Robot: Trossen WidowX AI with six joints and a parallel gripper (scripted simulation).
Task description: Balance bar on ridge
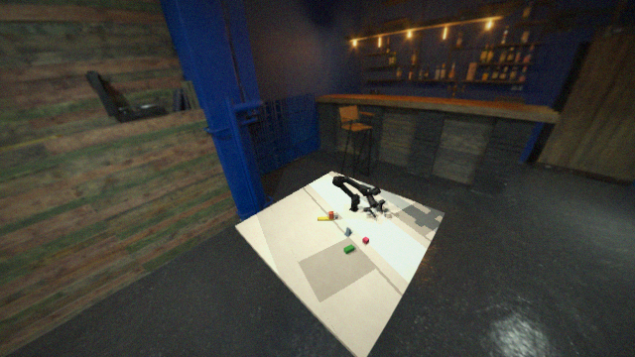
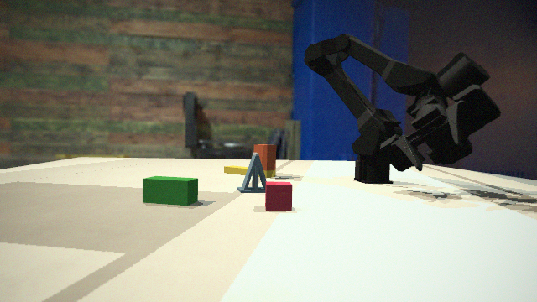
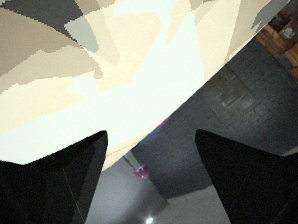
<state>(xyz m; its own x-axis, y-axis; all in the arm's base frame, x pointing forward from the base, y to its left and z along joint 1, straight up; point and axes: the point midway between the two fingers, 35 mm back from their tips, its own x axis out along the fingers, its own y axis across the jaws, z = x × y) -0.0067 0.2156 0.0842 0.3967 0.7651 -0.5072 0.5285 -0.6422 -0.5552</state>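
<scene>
My gripper tip is 25 cm short of the dark red cube, 5 cm above it and 4 cm to the right of it. Round my gripper tip: green block: 39 cm ahead, 5 cm below, 1 cm to the right.
</scene>
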